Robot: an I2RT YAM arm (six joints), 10 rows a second.
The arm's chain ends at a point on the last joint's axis. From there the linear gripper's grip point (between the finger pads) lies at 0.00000 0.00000 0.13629 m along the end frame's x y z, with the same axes.
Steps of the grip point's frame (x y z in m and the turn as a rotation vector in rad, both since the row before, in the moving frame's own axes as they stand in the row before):
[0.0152 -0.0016 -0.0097 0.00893 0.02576 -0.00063]
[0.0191 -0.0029 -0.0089 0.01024 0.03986 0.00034]
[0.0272 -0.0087 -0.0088 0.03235 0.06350 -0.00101]
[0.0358 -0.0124 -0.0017 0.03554 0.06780 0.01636]
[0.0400 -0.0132 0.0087 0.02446 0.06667 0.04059]
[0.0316 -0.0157 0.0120 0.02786 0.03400 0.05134]
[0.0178 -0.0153 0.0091 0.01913 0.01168 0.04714]
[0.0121 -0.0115 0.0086 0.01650 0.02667 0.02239]
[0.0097 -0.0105 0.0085 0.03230 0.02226 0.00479]
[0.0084 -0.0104 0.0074 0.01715 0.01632 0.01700]
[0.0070 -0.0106 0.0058 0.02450 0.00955 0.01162]
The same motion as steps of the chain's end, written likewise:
[0.0117 -0.0004 -0.0096 0.00893 0.02576 -0.00063]
[0.0137 -0.0015 -0.0088 0.01024 0.03986 0.00034]
[0.0186 -0.0043 -0.0085 0.03235 0.06350 -0.00101]
[0.0265 -0.0076 -0.0013 0.03554 0.06780 0.01636]
[0.0309 -0.0101 0.0090 0.02446 0.06667 0.04059]
[0.0269 -0.0120 0.0121 0.02786 0.03400 0.05134]
[0.0161 -0.0127 0.0091 0.01913 0.01168 0.04714]
[0.0084 -0.0093 0.0087 0.01650 0.02667 0.02239]
[0.0067 -0.0061 0.0086 0.03230 0.02226 0.00479]
[0.0062 -0.0081 0.0074 0.01715 0.01632 0.01700]
[0.0057 -0.0073 0.0058 0.02450 0.00955 0.01162]

